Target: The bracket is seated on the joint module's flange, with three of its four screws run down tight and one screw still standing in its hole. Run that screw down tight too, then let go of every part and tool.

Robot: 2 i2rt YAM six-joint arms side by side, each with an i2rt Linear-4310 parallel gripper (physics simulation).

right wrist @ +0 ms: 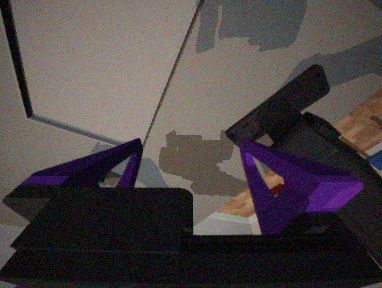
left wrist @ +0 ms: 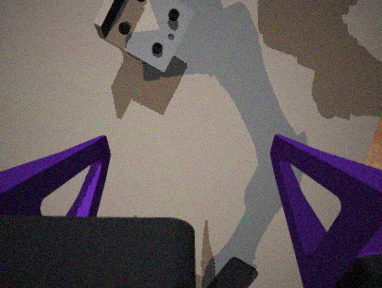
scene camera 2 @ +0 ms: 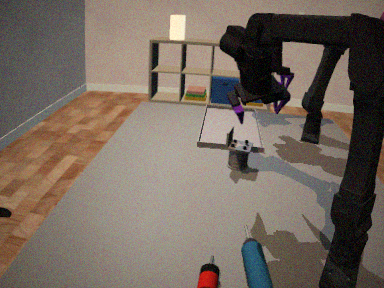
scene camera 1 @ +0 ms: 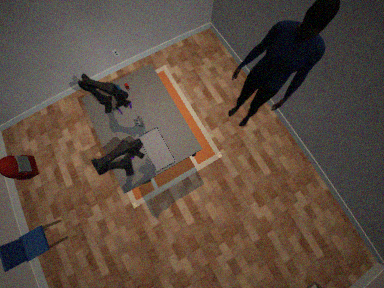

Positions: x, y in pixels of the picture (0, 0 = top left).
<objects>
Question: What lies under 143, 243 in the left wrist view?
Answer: My left gripper.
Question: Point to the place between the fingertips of my right gripper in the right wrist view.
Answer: At 191, 143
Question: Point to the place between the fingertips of my left gripper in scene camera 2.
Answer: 258, 117
</objects>
